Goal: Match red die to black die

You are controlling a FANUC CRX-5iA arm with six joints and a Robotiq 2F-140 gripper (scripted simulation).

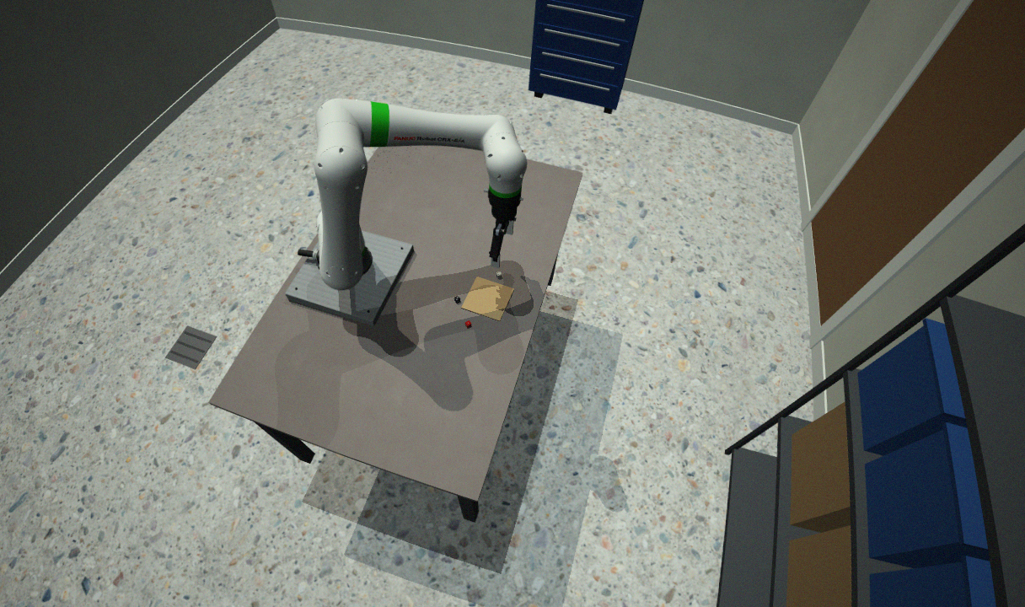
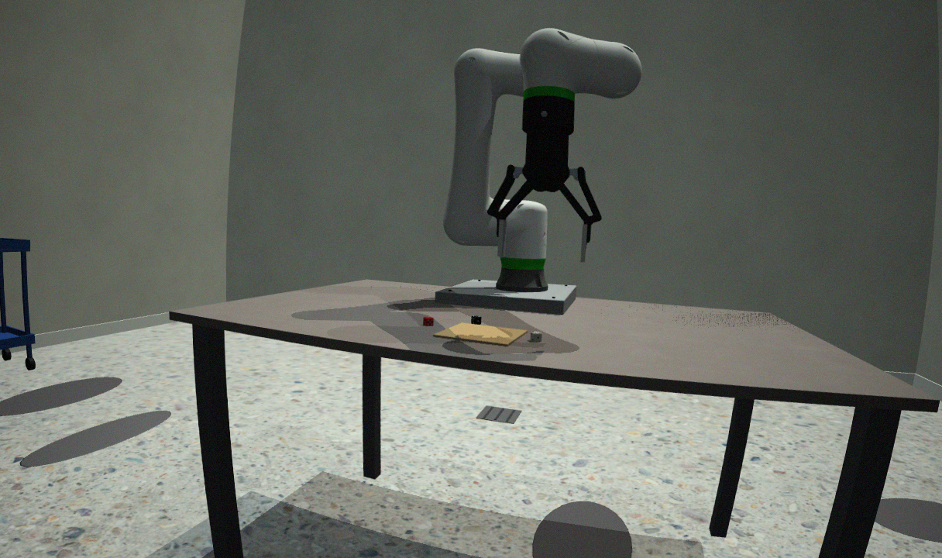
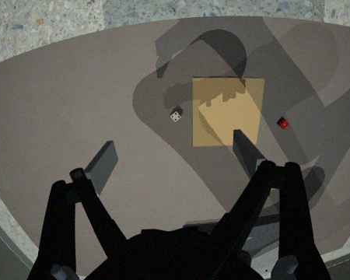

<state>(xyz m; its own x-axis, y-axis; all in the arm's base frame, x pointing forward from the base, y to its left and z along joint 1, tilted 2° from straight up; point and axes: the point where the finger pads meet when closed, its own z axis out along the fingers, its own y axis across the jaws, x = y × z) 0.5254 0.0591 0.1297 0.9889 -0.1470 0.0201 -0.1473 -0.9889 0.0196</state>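
Now: the red die 22 cm to the right of my hand, 15 cm below it and 7 cm behind it. From my hand the other things lie so: tan mat (16 cm below, 10 cm to the right, 3 cm behind); white die (15 cm below, 1 cm behind); black die (15 cm below, 13 cm to the right, 13 cm behind).
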